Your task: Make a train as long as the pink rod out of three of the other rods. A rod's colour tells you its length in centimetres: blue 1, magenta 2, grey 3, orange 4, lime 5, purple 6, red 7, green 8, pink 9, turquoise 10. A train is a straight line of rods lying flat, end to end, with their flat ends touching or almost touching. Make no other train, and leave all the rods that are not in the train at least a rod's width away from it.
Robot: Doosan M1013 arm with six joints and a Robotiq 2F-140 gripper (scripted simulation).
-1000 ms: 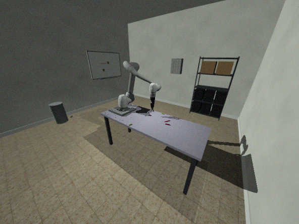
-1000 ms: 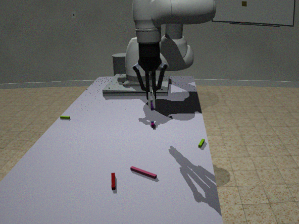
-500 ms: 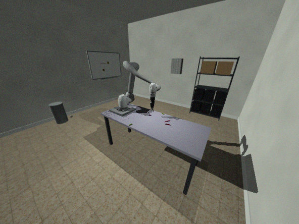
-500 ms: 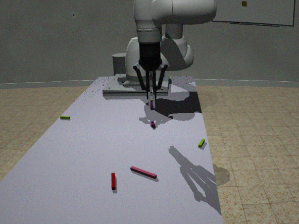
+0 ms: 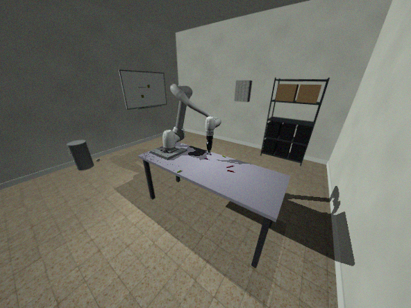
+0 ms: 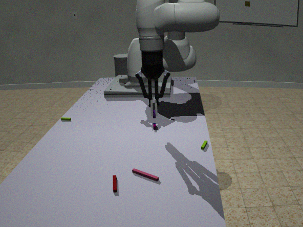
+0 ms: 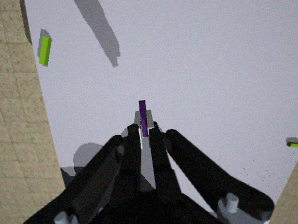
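Right now the magenta rod is 100 mm below my hand and 40 mm behind it. Round my hand: blue rod 100 mm below, 60 mm behind; then purple rod 30 mm below; then pink rod 290 mm ahead, 100 mm below, 40 mm to the right.
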